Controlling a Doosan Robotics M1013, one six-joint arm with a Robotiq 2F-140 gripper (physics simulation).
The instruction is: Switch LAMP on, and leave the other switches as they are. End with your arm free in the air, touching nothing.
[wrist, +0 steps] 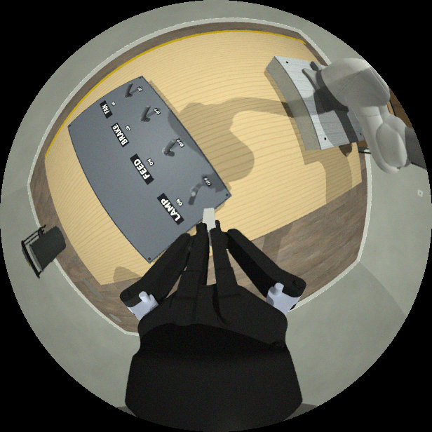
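Note:
The dark grey switch panel [107, 167] lies at the left of the wrist view. The LAMP switch [194, 193] is nearest my fingers, between its ON and OFF marks. Its lever is foreshortened and a dark streak runs towards OFF, so I cannot tell clearly which way it leans. The FEED switch [170, 147], BRAKE switch [146, 114] and FAN switch [129, 90] lean towards OFF. My gripper [209, 215] is shut with nothing held. Its pale tip shows below and right of the LAMP lever, over the panel's near right edge, apart from the lever.
A light grey metal block [299, 107] stands on the wooden table top [220, 55] at the upper right. Part of a pale robot arm [357, 85] shows beside and over it. A dark chair-like object [46, 247] shows at the far left, beyond the table.

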